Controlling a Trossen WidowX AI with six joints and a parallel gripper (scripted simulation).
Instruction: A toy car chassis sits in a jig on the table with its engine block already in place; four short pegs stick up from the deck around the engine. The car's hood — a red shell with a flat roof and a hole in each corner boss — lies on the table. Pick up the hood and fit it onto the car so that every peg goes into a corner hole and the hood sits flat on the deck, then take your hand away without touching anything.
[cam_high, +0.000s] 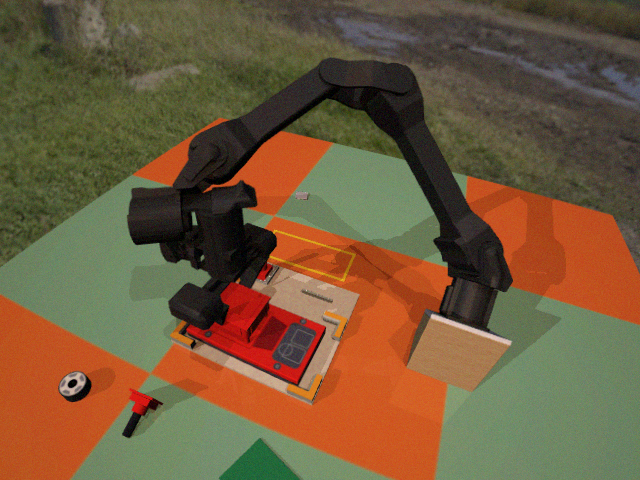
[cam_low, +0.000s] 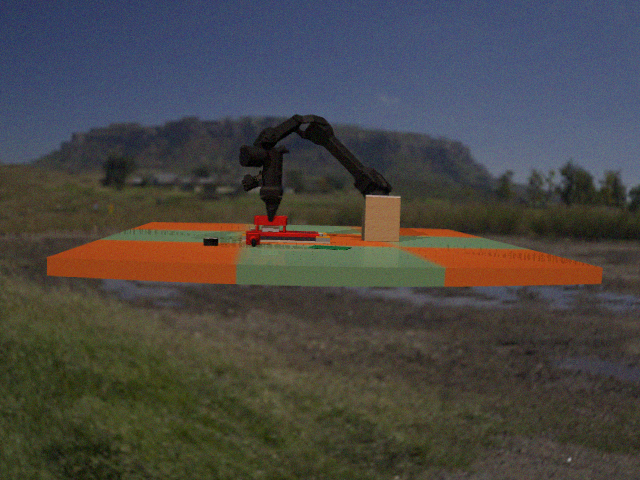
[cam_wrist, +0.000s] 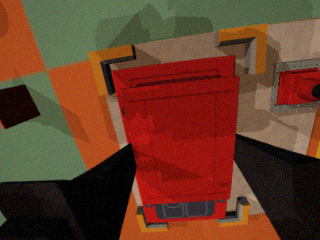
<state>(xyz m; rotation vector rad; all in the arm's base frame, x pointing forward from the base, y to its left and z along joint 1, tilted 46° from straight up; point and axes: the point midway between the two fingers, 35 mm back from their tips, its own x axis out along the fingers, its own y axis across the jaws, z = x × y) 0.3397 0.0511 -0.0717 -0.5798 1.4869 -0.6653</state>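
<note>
My gripper tip is now 10 mm to the right of the grey engine block and 30 mm above it. Round my gripper tip: white wheel (160 mm ahead, 200 mm to the left, 50 mm below); then red hood (right at my gripper tip).
</note>
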